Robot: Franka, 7 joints.
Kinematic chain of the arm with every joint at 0, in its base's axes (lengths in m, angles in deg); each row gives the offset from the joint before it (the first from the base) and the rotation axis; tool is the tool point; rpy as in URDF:
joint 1: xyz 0 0 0.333 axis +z
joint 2: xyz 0 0 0 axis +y
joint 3: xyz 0 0 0.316 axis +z
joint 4: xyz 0.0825 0 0 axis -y
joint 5: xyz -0.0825 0 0.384 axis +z
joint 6: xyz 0 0 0 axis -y
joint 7: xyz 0.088 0 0 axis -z
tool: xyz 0 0 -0.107 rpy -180 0 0
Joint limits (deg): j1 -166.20..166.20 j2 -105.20..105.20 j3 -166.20..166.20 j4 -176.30..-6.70 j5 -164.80..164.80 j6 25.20..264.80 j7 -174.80..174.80
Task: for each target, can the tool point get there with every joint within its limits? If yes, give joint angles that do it. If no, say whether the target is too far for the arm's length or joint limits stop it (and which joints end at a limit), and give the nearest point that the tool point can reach.
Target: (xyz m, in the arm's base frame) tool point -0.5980 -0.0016 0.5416
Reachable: yes | joints -127.05 52.38 -99.36 -81.61 -107.26 228.64 -82.57
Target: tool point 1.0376 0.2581 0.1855
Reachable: no: too far | nearest point 0.8247 0.2051 0.2158 | short by 0.221 m
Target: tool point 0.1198 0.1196 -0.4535
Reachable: no: joint limits stop it (at a limit: joint 2) | nearest point 0.1329 0.1327 -0.3521 | short by 0.103 m
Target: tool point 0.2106 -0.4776 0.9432
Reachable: yes | joints 8.58 14.34 -96.41 -61.46 72.87 123.91 -16.22
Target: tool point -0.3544 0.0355 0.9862
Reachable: yes | joints 81.07 1.01 73.73 -43.02 -105.34 216.87 -99.04
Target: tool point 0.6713 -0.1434 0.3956
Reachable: yes | joints -53.10 61.72 69.47 -61.68 -9.01 73.54 129.34
